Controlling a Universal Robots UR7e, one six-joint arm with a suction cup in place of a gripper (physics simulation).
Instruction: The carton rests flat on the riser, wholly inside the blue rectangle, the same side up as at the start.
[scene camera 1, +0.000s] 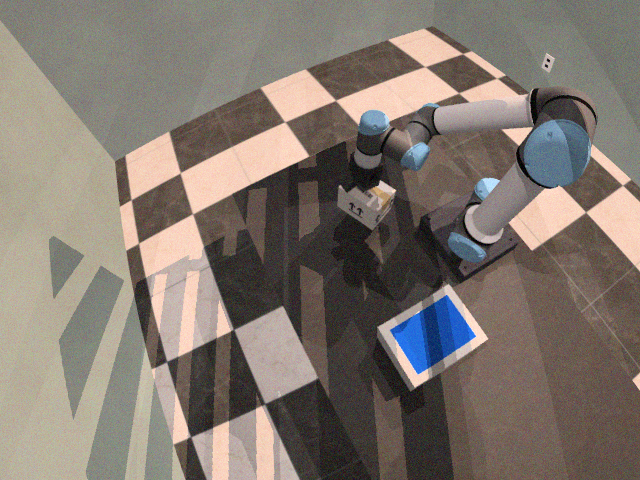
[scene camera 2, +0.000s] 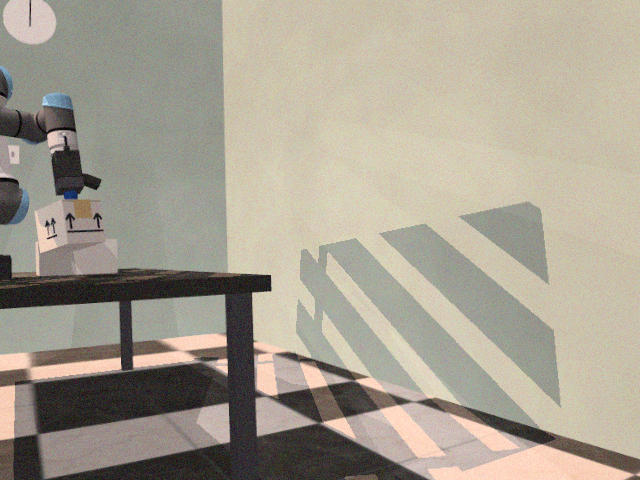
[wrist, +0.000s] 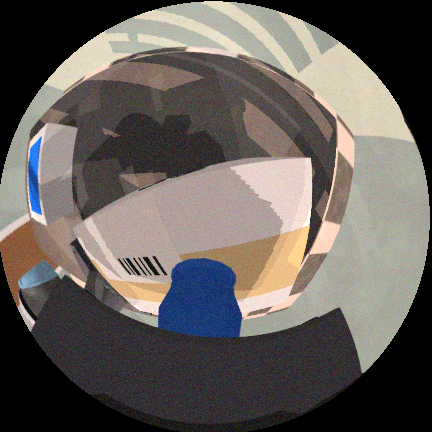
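The white carton has tan tape, a barcode on top and up-arrows pointing upward on its sides. It hangs in the air above the table, roughly level, with a slight tilt. My gripper has its blue suction cup pressed on the carton's top and holds it. The cup is hidden in scene camera 1. The white riser stands apart from the carton, with the blue rectangle on its top. The rectangle does not show in scene camera 2.
The arm's dark base plate stands on the table between the back of the scene and the riser, right of the carton in scene camera 1. The dark table has its edge and corner right of the riser in scene camera 2.
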